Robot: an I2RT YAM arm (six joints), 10 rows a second.
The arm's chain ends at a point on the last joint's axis. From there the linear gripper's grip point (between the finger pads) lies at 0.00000 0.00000 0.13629 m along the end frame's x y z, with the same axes.
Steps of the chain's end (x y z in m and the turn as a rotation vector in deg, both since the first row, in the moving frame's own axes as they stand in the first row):
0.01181, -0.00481, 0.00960, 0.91, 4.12, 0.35
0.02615, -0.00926, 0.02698, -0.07, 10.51, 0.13
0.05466, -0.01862, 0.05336, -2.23, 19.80, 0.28
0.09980, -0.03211, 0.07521, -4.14, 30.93, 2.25
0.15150, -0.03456, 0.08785, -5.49, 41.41, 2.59
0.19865, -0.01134, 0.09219, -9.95, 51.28, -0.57
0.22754, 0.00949, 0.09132, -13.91, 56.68, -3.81
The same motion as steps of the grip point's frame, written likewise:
0.02161, -0.00694, 0.00923, 0.91, 4.12, 0.35
0.05101, -0.00907, 0.02469, -0.07, 10.51, 0.13
0.10080, -0.01331, 0.04520, -2.23, 19.80, 0.28
0.16958, -0.02134, 0.05549, -4.14, 30.93, 2.25
0.24119, -0.02050, 0.05321, -5.49, 41.41, 2.59
0.30453, 0.00862, 0.03937, -9.95, 51.28, -0.57
0.34115, 0.03302, 0.02655, -13.91, 56.68, -3.81

